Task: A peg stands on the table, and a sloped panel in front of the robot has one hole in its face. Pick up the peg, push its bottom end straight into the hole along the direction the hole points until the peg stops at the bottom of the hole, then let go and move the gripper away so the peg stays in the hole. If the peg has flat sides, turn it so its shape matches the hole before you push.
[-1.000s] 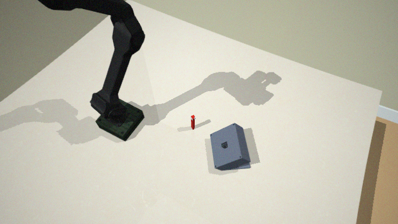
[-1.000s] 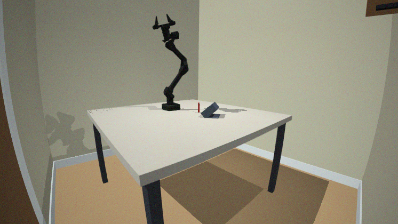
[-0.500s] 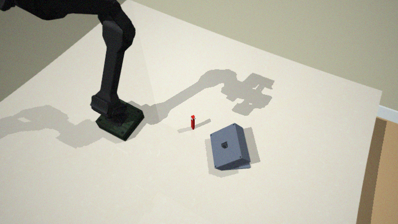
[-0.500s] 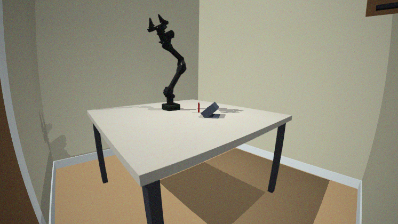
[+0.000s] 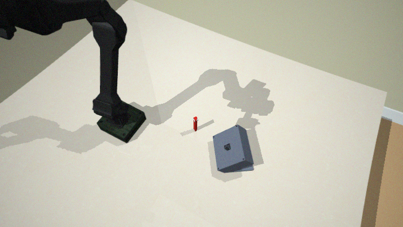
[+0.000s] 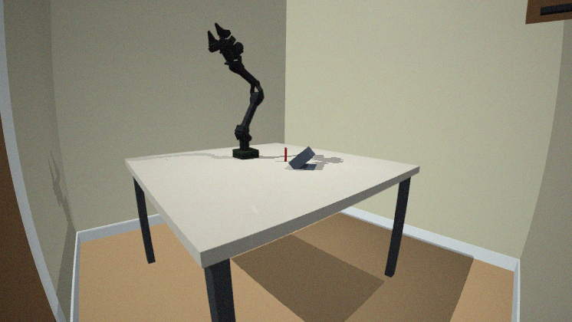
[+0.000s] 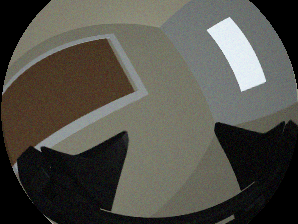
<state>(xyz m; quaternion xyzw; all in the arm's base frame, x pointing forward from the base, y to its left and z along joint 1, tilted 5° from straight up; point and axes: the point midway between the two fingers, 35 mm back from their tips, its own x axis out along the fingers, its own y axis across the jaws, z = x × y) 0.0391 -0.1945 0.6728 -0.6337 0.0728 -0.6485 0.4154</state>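
The red peg is 170 mm ahead of my gripper tip, 380 mm to the left of it and 670 mm below it. Round my gripper tip: sloped panel 330 mm ahead, 350 mm to the left, 680 mm below.
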